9 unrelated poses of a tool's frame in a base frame.
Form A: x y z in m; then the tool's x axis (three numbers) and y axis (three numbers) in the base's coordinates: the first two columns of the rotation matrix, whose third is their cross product.
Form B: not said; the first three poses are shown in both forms.
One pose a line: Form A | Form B
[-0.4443 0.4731 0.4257 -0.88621 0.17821 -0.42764 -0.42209 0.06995 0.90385] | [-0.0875 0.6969 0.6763 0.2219 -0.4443 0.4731 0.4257]
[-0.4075 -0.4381 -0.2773 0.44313 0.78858 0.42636 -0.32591 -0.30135 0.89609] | [0.6366 0.1817 0.4954 0.5624 -0.4075 -0.4381 -0.2773]
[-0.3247 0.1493 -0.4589 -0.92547 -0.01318 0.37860 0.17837 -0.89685 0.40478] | [-0.1864 -0.2215 -0.9559 0.0501 -0.3247 0.1493 -0.4589]
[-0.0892 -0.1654 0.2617 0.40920 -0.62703 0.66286 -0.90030 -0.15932 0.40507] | [0.7413 -0.5151 0.1735 0.3938 -0.0892 -0.1654 0.2617]
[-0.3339 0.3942 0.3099 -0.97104 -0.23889 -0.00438 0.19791 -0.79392 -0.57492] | [-0.0342 0.2996 -0.9465 0.1154 -0.3339 0.3942 0.3099]
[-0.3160 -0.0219 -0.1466 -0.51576 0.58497 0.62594 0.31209 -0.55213 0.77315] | [0.4833 0.4641 0.7366 0.0926 -0.3160 -0.0219 -0.1466]
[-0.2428 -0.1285 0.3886 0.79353 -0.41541 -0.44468 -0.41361 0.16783 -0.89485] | [-0.6450 0.3213 -0.0007 0.6933 -0.2428 -0.1285 0.3886]
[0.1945 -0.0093 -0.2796 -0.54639 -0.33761 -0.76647 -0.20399 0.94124 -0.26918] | [-0.1545 0.8762 -0.0742 0.4505 0.1945 -0.0093 -0.2796]
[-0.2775 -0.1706 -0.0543 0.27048 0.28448 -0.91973 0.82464 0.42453 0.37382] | [0.4914 0.5643 -0.2152 0.6275 -0.2775 -0.1706 -0.0543]
